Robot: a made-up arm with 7 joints.
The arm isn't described. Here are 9 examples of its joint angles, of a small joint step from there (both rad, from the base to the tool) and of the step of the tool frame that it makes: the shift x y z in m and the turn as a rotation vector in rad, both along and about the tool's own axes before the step.
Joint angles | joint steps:
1: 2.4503 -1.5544 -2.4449 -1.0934 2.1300 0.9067 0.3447 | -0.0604 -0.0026 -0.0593 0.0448 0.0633 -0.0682 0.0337
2: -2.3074 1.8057 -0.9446 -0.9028 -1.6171 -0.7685 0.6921 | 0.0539 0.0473 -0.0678 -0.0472 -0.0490 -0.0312 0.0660
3: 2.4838 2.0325 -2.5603 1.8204 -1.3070 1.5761 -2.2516 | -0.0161 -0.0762 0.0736 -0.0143 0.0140 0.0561 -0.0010
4: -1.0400 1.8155 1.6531 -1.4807 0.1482 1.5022 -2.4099 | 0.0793 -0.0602 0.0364 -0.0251 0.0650 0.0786 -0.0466
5: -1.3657 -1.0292 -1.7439 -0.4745 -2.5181 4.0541 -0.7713 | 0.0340 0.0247 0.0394 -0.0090 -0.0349 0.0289 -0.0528
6: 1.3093 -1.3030 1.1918 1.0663 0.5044 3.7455 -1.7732 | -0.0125 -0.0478 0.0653 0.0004 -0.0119 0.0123 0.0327
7: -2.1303 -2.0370 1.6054 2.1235 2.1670 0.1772 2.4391 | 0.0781 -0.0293 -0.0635 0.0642 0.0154 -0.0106 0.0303
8: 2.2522 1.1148 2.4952 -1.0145 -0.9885 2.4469 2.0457 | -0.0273 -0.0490 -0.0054 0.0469 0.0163 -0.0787 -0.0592
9: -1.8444 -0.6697 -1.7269 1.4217 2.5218 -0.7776 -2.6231 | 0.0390 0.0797 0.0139 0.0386 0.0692 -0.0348 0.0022
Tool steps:
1: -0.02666 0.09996 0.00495 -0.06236 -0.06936 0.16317
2: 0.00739 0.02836 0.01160 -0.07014 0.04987 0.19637
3: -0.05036 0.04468 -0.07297 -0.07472 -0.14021 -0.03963
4: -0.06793 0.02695 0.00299 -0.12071 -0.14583 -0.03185
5: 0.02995 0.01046 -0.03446 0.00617 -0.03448 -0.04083
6: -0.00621 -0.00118 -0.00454 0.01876 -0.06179 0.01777
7: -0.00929 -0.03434 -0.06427 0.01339 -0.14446 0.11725
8: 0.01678 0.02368 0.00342 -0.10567 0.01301 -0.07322
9: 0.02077 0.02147 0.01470 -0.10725 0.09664 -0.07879
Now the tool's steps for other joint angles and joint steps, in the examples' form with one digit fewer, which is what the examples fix.
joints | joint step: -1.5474 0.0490 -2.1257 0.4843 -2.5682 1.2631 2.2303 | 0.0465 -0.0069 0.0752 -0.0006 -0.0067 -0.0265 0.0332
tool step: 0.0469 -0.0269 -0.0132 0.0172 0.0125 0.1430
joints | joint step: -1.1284 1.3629 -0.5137 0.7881 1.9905 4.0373 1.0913 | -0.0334 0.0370 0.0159 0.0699 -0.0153 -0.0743 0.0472
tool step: 0.0057 -0.0189 0.0178 -0.0574 -0.0619 0.0431
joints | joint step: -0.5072 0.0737 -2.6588 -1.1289 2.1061 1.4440 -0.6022 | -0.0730 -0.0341 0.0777 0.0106 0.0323 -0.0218 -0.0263
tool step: -0.0104 -0.0140 0.0177 0.0387 -0.0143 0.0174
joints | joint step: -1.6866 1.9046 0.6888 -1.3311 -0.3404 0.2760 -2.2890 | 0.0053 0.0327 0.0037 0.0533 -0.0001 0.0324 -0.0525
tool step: 0.0011 0.0181 0.0095 -0.0202 0.0075 -0.0580
